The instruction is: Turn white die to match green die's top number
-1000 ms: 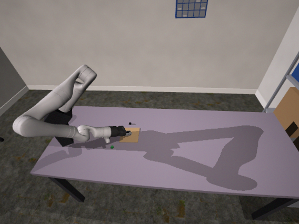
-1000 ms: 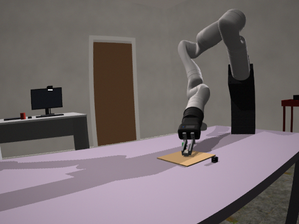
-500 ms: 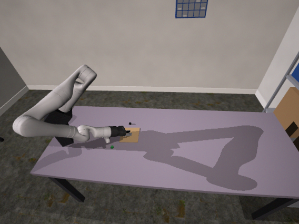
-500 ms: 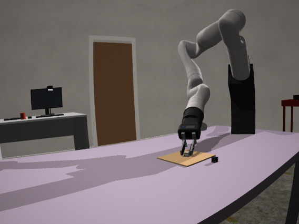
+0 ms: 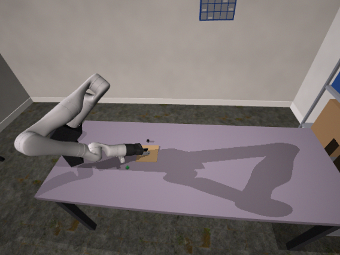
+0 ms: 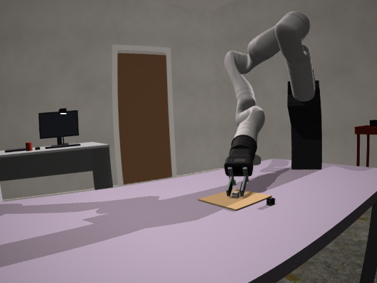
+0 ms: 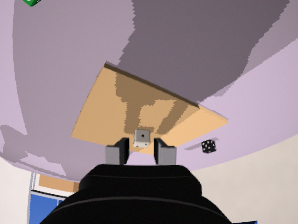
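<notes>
Right now the white die is 10 mm below my hand. From my hand the other things lie so: tan mat: 20 mm below; green die: 150 mm to the right, 60 mm behind, 20 mm below; black die: 100 mm to the left, 50 mm behind, 20 mm below.
</notes>
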